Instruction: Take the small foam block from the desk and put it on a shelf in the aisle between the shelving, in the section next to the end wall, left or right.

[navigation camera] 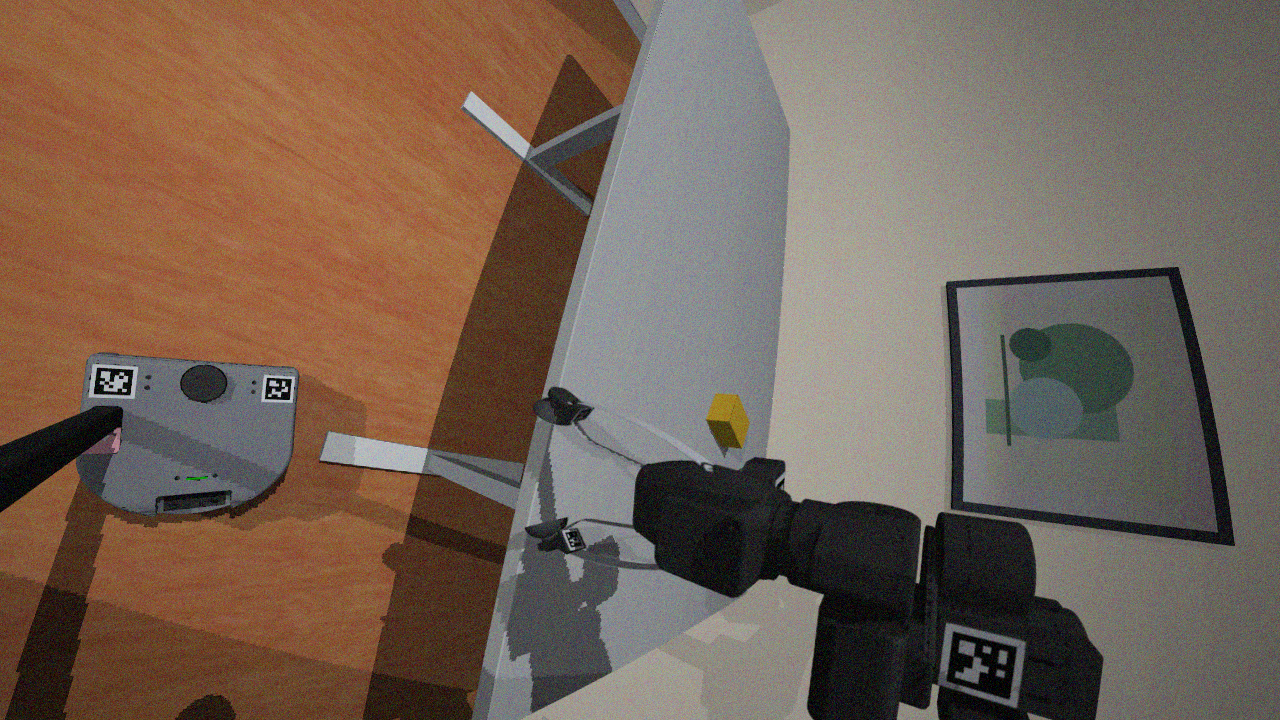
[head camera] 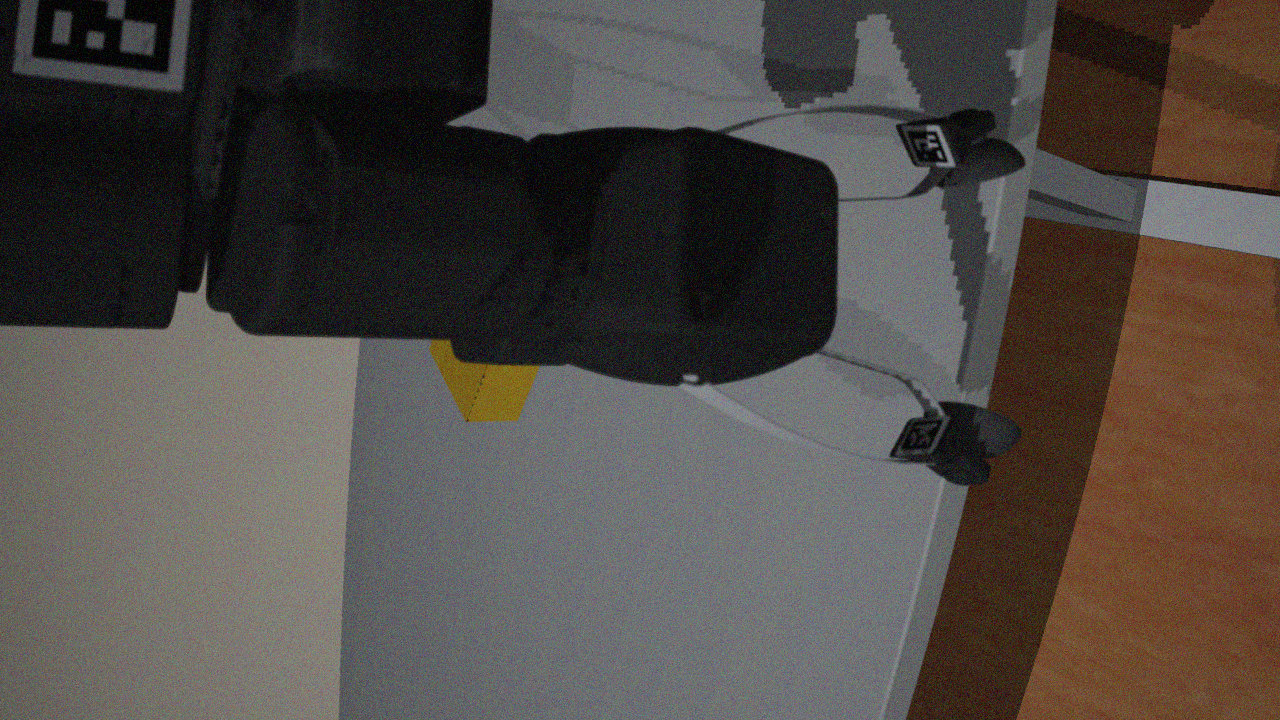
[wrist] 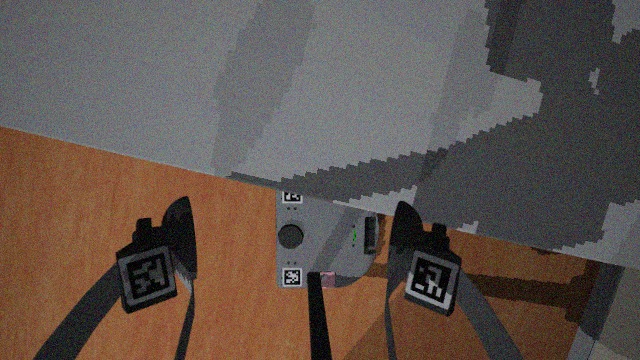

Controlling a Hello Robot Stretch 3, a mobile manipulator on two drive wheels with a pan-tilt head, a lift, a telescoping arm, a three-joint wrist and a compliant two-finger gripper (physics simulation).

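The small yellow foam block lies on the grey desk, near its wall side. In the head view part of it is hidden under the black wrist; it does not show in the wrist view. My gripper is open, with its fingers wide apart and no object between them. Its fingertips hang above the desk's long floor-side edge, away from the block. The shelving and the aisle do not show in these views.
My mobile base stands on the wooden floor beside the desk. A white desk leg reaches out towards the base. A beige wall with a framed picture rises behind the desk.
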